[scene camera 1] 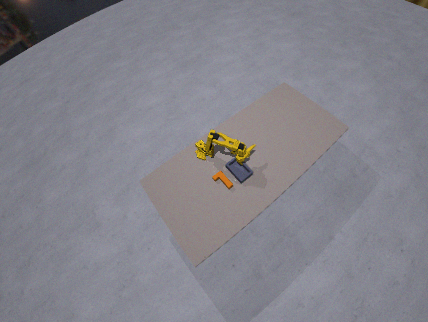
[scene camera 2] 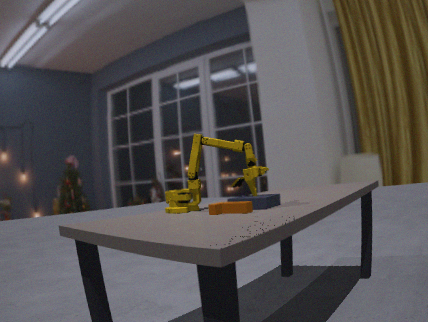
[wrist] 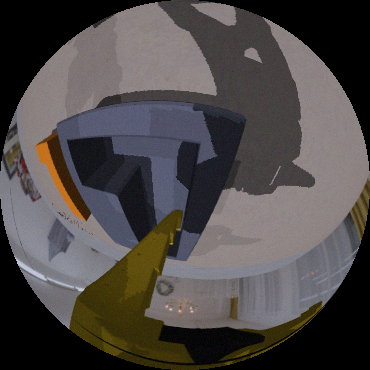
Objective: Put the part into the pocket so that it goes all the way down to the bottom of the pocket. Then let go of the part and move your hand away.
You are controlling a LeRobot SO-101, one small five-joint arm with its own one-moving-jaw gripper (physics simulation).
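Places are measured from the arm's base along level axes (x back, y right, z up), in centimetres.
Pixels of known places: hand at its tool point: [scene camera 1: 241, 163] [wrist: 181, 217]; arm's base at its link origin: [scene camera 1: 206, 154] [scene camera 2: 187, 211].
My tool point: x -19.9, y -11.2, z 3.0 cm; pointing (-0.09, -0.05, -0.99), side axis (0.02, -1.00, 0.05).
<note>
Ahead of a thing's pixels: the offset from my tool point to its middle. Level surfaces: height alone.
The orange L-shaped part @(dx -0.7, dy +15.1, dz -1.5 cm) [scene camera 1: 226, 181] [scene camera 2: 231, 207] [wrist: 61, 187] lies flat on the table beside the pocket block, outside it. The dark blue pocket block @(dx -1.1, dy +3.1, dz -1.2 cm) [scene camera 1: 234, 174] [scene camera 2: 267, 201] [wrist: 140, 120] stands on the table with its L-shaped pocket facing up and empty. My gripper [scene camera 1: 248, 154] [scene camera 2: 262, 182] is fully open and empty, its moving jaw swung far out. The fixed jaw points down at the block; in the wrist view its tip [wrist: 175, 216] overlaps the pocket's lower end and hides a bit of it. Whether the tip is inside the pocket I cannot tell.
The table top @(dz -3.0 cm) [scene camera 1: 300, 120] [scene camera 2: 150, 227] carries the arm's yellow base [scene camera 1: 201, 150] [scene camera 2: 177, 200], near the table's long edge. The arm arches from it to the block. Shadows of the arm fall on the table and across the block.
</note>
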